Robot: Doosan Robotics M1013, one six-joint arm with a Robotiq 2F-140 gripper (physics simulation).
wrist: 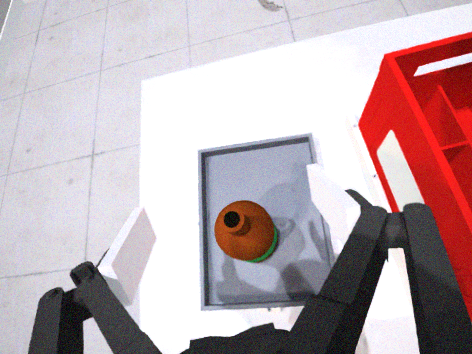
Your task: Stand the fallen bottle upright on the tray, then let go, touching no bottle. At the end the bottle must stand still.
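Places are measured from the arm's base along level axes (x ahead, y left, z up), in millimetres.
Where they show: gripper, fingertip midpoint: (228, 203).
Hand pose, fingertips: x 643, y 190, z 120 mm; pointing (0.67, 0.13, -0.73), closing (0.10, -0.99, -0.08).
Note:
Things, the pixels of their top centre, and the offset from my fingertips. "spot": a spot on its surface instead. Level surfaces: height alone.
- orange-brown bottle, middle of its top: (231, 219) 2 mm ahead, 12 mm left, 67 mm down
- grey tray, surface spot: (201, 200) spot: 69 mm ahead, 85 mm left, 202 mm down
- white table, its level: 227 mm down
- red divided crate, surface spot: (372, 120) spot: 123 mm ahead, 180 mm right, 147 mm down
An orange-brown bottle (250, 242) with a dark round mouth and a green band low on its side stands upright in the grey tray (201, 200), seen from above. It stands in the tray's left and lower part in the view, apart from the walls. My gripper (228, 203) is wide open, its two white finger pads to the left and right of the bottle in the view. Nothing is between the pads at their own height, and the bottle appears to be below them. The pads do not appear to touch the bottle.
The tray lies on a white table (240, 100). A red divided crate (372, 120) stands to the right, near the right finger. The table's edge runs along the left and the top, with a tiled floor (60, 135) beyond. Shadows fall across the tray.

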